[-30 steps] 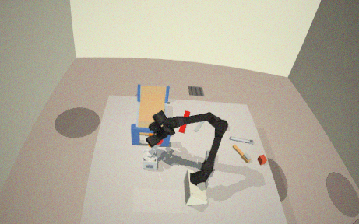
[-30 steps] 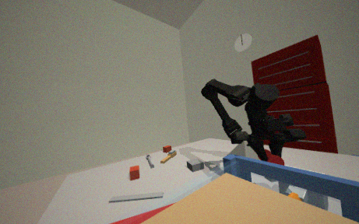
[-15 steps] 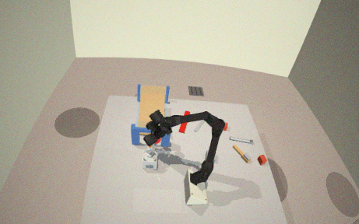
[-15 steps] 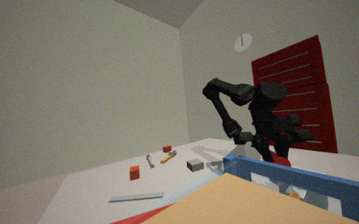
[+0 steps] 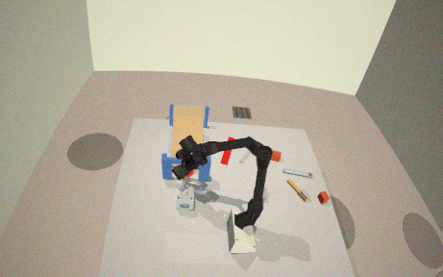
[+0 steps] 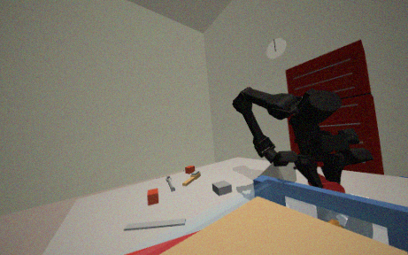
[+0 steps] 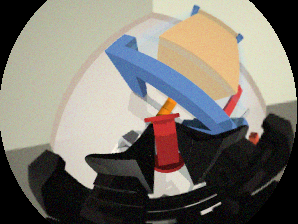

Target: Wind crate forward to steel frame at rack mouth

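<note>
Now: gripper tip 5 cm past the winch handle, 1 cm to the left of it and 3 cm above it. Also, from my gripper tip: red knob 1 cm behind, 1 cm to the right; then blue frame 5 cm ahead, 2 cm below; then grey winch 13 cm behind, 2 cm to the right, 10 cm below.
</note>
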